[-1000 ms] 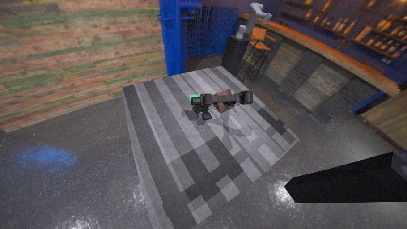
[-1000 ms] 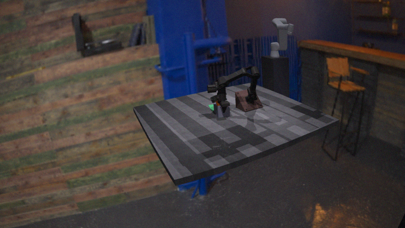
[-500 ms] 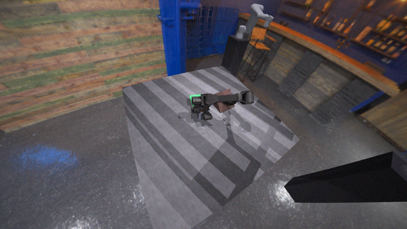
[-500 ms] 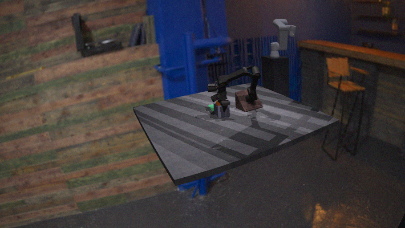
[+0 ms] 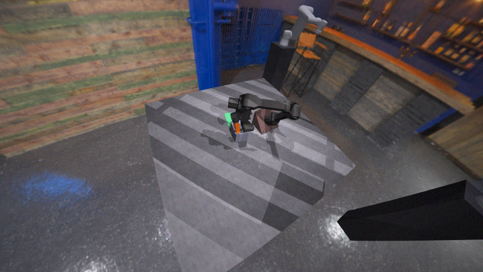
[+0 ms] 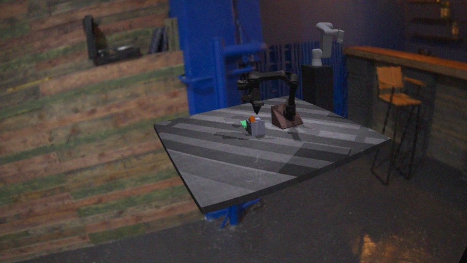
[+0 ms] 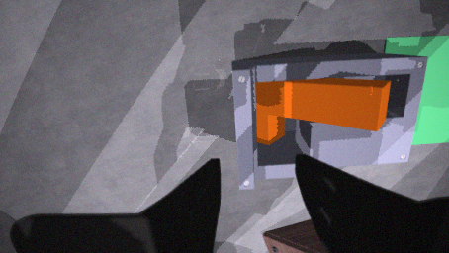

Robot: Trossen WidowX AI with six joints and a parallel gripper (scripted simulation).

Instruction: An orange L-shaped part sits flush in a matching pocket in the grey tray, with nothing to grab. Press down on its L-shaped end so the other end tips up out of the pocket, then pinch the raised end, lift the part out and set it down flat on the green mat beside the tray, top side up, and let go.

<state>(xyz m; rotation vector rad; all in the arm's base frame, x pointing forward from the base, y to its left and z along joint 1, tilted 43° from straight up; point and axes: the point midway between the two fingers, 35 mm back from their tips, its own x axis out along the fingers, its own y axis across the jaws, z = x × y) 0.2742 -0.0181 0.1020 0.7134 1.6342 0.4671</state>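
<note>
Right now my gripper tip is 100 mm above the orange L-shaped part, 40 mm to the left of it and 10 mm past it. Round my gripper tip: green mat (220 mm to the right, 160 mm below, 50 mm behind).
</note>
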